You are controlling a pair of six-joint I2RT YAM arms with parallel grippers.
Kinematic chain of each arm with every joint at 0, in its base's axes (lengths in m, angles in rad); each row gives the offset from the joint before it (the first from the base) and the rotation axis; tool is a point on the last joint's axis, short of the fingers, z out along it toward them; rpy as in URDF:
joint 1: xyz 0 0 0.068 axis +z
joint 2: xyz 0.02 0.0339 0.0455 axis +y
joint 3: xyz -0.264 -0.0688 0 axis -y
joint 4: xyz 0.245 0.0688 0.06 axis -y
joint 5: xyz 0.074 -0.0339 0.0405 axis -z
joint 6: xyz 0.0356 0 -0.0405 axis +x
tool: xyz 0 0 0 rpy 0 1.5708 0
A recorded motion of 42 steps. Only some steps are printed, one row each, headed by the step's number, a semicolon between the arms.
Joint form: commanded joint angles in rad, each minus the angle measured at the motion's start. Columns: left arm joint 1, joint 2, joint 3, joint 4, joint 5, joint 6; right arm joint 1, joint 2, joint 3, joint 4, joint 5, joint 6.
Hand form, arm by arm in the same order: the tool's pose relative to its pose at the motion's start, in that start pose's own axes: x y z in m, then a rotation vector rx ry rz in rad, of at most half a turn. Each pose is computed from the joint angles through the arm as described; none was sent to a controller.
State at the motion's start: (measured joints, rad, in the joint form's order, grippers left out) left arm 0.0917 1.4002 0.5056 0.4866 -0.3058 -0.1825; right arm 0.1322 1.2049 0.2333 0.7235 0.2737 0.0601
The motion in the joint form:
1: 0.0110 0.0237 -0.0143 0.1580 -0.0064 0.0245; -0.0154 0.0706 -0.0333 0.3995 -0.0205 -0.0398
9: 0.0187 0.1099 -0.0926 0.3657 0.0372 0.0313; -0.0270 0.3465 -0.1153 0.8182 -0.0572 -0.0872
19: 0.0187 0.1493 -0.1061 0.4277 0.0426 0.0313; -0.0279 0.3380 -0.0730 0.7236 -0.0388 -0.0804
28: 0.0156 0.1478 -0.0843 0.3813 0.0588 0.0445; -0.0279 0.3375 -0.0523 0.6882 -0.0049 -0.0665
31: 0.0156 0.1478 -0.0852 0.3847 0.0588 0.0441; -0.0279 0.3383 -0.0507 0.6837 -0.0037 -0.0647
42: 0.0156 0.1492 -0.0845 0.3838 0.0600 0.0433; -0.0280 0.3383 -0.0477 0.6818 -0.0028 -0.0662
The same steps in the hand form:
1: -0.0073 0.0013 0.0027 0.0027 -0.1144 -0.0156; -0.0194 -0.0021 -0.0016 -0.0164 -0.2845 0.0389
9: 0.0154 0.0046 0.0073 0.0448 -0.1494 -0.0207; 0.0103 -0.0043 0.0011 -0.0352 -0.3446 0.0020
19: 0.0218 0.0046 0.0103 0.0516 -0.1573 -0.0228; 0.0078 -0.0027 0.0105 -0.0166 -0.3015 0.0013
28: 0.0197 0.0020 0.0127 0.0660 -0.1333 -0.0012; 0.0060 -0.0027 0.0148 0.0153 -0.2872 0.0166
31: 0.0196 0.0021 0.0126 0.0665 -0.1357 -0.0023; 0.0062 -0.0026 0.0153 0.0163 -0.2836 0.0176
42: 0.0198 0.0020 0.0129 0.0675 -0.1340 -0.0026; 0.0056 -0.0025 0.0158 0.0175 -0.2846 0.0165

